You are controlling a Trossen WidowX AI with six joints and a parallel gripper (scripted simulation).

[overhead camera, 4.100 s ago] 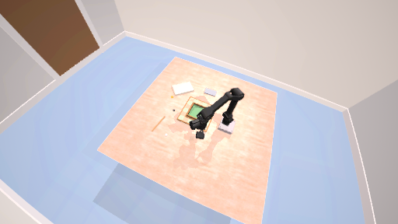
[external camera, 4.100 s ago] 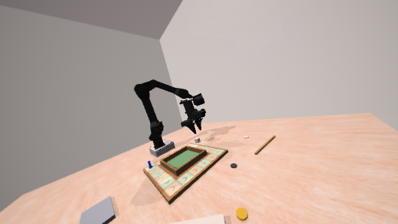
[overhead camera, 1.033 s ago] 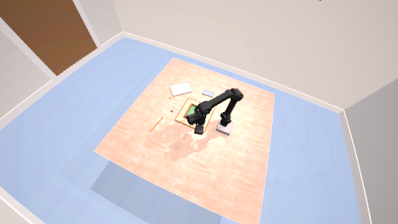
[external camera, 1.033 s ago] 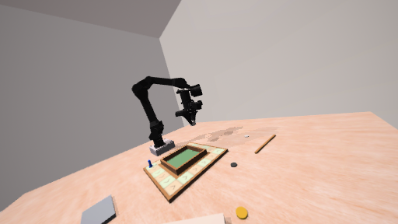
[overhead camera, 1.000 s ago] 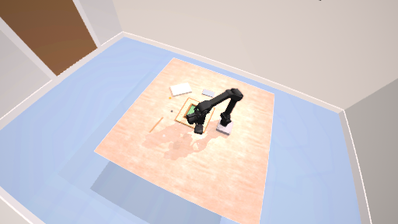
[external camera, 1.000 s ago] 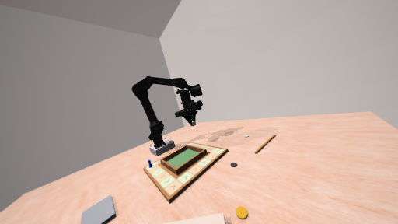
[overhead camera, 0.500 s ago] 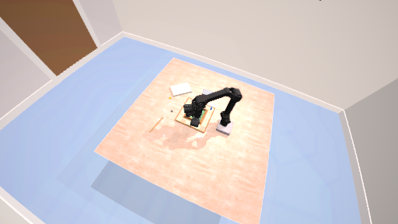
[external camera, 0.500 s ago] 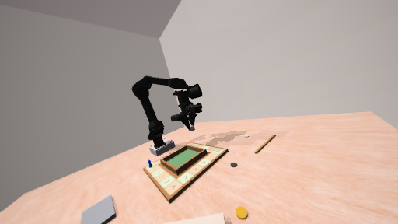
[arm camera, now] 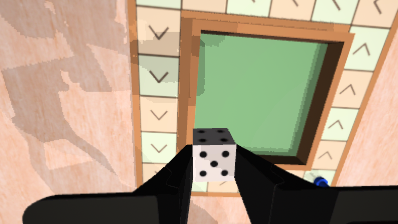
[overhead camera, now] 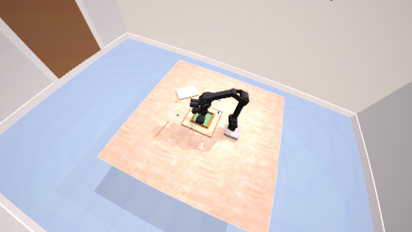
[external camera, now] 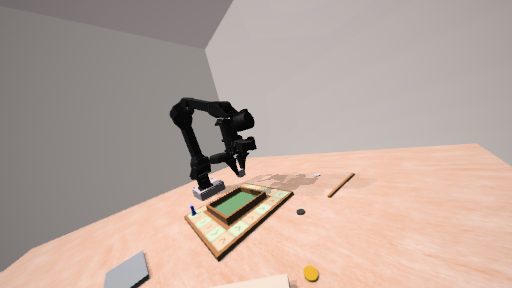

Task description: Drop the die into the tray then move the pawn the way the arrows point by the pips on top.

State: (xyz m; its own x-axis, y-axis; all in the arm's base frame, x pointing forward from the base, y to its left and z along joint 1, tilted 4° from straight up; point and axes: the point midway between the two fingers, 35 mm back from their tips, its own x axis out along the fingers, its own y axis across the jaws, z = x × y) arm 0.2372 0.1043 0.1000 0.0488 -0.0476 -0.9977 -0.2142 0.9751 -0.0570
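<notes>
My gripper tip is 7 cm past the blue pawn, 19 cm to the left of it and 7 cm above it. The rest, counted from my gripper tip: white piece 13 cm ahead, 27 cm to the left, 10 cm below; then black disc 22 cm ahead, 4 cm to the left, 10 cm below; then die right at my gripper tip.
</notes>
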